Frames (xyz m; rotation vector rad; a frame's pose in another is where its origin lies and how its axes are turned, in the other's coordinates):
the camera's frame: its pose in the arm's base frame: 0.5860 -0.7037 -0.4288 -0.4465 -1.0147 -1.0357
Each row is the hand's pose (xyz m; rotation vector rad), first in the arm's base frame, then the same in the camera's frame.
Working: the arm's base frame: its pose in the camera's frame: -0.0602 -0.1137 1.0029 0.4465 1.0147 1.0357

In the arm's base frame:
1: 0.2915 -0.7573 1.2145 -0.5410 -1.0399 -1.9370
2: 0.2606 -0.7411 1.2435 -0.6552 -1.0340 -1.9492
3: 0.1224 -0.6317 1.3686 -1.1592 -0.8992 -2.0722
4: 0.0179 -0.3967 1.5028 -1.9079 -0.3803 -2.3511
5: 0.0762 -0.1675 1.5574 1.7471 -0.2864 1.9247
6: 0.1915 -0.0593 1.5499 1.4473 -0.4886 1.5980
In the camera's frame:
1: 1.3966 -0.0541 0.9147 -0.4791 -0.1056 -0.7170
2: 1.4092 -0.0691 0.9556 -0.5571 -0.1566 -0.6896
3: 1.4436 -0.1196 1.1629 -0.9694 -0.3313 -0.6253
4: 1.4282 -0.0797 1.4498 -1.7310 -0.4847 -0.6443
5: 1.3694 0.0878 1.6154 -2.4733 -0.5567 -0.8813
6: 1.3250 0.2384 1.6351 -2.8353 -0.6485 -1.1601

